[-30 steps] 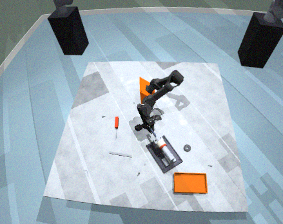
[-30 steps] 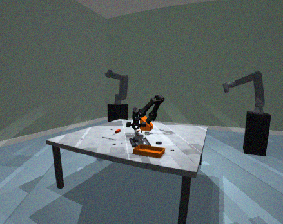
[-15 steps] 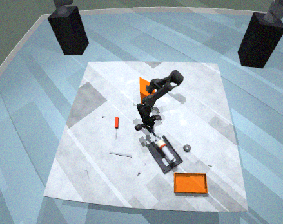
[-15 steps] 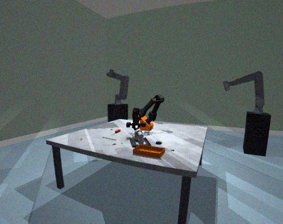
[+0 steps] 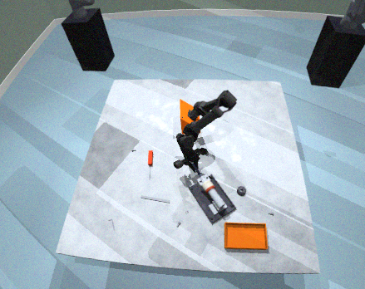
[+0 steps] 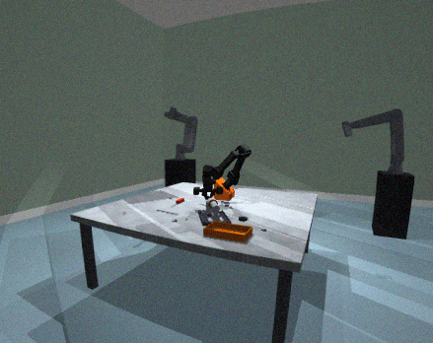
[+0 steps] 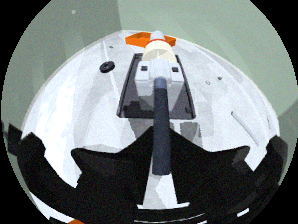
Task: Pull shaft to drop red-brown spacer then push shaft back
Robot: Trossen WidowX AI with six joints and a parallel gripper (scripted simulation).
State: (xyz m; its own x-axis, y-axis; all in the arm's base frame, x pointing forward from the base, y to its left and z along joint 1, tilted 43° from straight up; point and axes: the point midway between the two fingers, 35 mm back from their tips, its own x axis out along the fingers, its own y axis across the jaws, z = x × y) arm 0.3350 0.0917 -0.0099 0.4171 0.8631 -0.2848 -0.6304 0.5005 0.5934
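The shaft is 40 mm ahead of my gripper tip, 30 mm to the left of it and 20 mm above it. Also, from my gripper tip: orange tray: 300 mm ahead, 280 mm to the left, 50 mm below; then red-brown spacer: 100 mm ahead, 80 mm to the left, 20 mm above; then black ring: 60 mm ahead, 250 mm to the left, 50 mm below.
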